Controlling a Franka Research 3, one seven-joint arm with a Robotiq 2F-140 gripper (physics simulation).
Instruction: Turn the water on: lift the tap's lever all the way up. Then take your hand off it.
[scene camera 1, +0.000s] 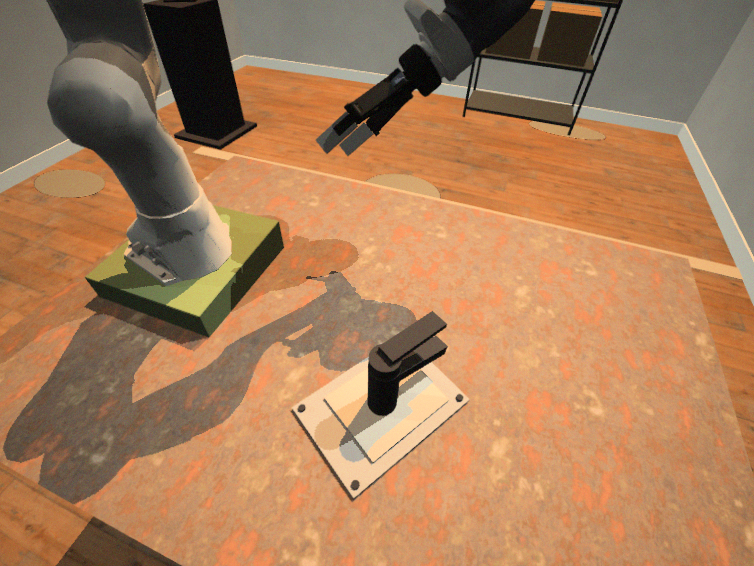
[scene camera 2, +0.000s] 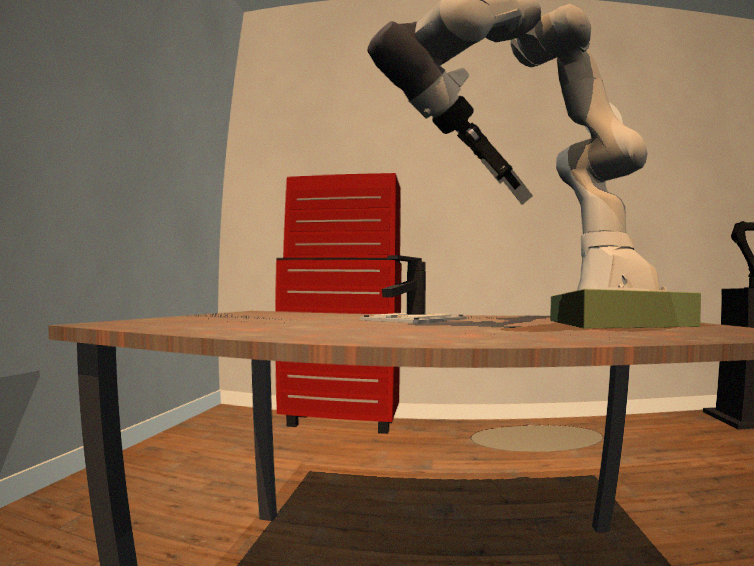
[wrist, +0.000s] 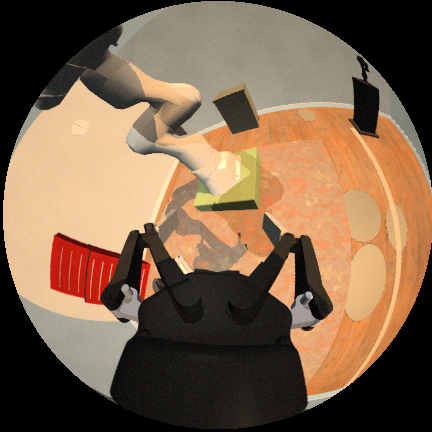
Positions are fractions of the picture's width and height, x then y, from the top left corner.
my gripper: scene camera 1 0.44, 0.26; scene camera 2 0.68, 0.33; wrist 0.51, 0.51
